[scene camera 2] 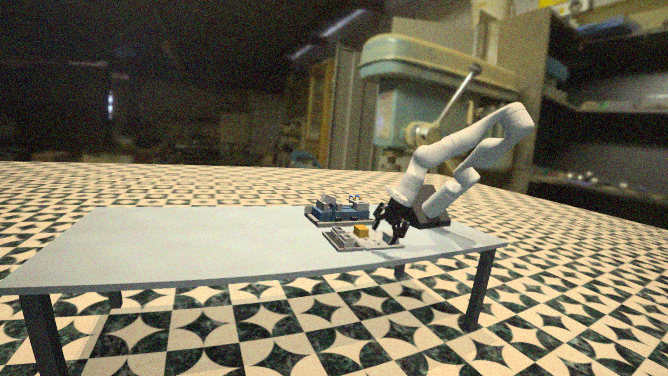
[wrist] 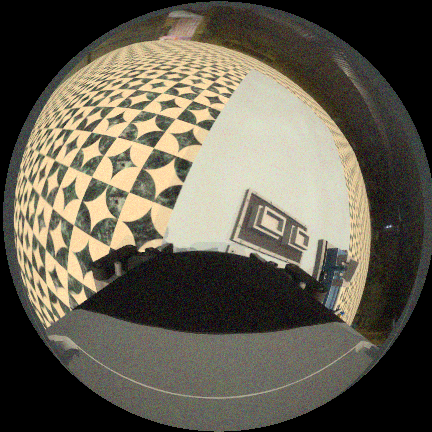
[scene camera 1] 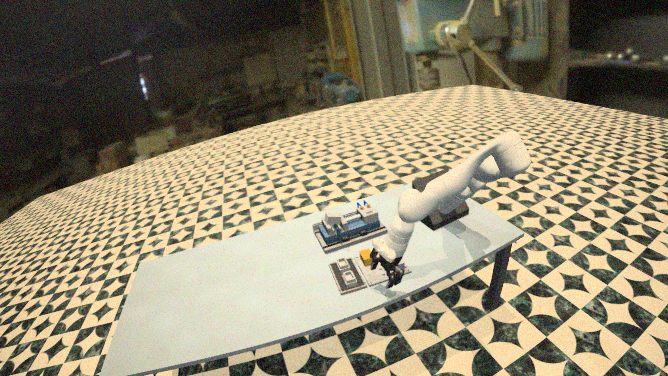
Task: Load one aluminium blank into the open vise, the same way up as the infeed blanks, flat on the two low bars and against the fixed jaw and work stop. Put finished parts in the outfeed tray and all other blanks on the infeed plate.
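Frame: origin at the arm's base, x ahead, y left, z up, level; metres.
Where they show: gripper, fingertip midpoint: (scene camera 2: 381, 236) (scene camera 1: 380, 278); arm's base, link origin: (scene camera 2: 429, 210) (scene camera 1: 444, 204).
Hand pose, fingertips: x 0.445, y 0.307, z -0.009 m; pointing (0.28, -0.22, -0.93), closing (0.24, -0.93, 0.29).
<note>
Each offset is from my fingertips to the centre of the thing. "*": to the spot under its first point. Level surfaces: height alone.
My gripper (scene camera 1: 384, 273) (scene camera 2: 385, 234) (wrist: 210, 257) is open and points down over the right part of the pale infeed plate {dx -0.054, dy -0.139, dz -0.064 m} (scene camera 1: 374, 278) (scene camera 2: 371, 244). A grey aluminium blank {dx -0.100, dy -0.093, dz -0.042 m} (scene camera 2: 387, 239) stands on the plate low between the spread fingers, which hold nothing; in scene camera 1 the fingers mostly hide it. An orange block {dx -0.010, dy -0.183, dz -0.042 m} (scene camera 1: 366, 257) (scene camera 2: 361, 230) sits on the plate beside the gripper. The blue vise {dx -0.006, dy -0.421, dz -0.018 m} (scene camera 1: 353, 231) (scene camera 2: 341, 214) (wrist: 334, 280) stands behind; its bars and jaw gap are too small to read. The dark outfeed tray (scene camera 1: 340, 283) (wrist: 246, 229) holds two pocketed parts {* dx +0.089, dy -0.097, dz -0.041 m} (scene camera 1: 349, 277) (wrist: 271, 221).
The trays and vise stand on a pale blue table {dz -0.068 m} (scene camera 1: 225, 295) (scene camera 2: 175, 245) (wrist: 280, 140). The arm base (scene camera 1: 446, 217) (scene camera 2: 437, 220) is at the table's right end. The vise's raised parts {* dx -0.098, dy -0.382, dz +0.028 m} (scene camera 1: 369, 214) stand to the gripper's back left.
</note>
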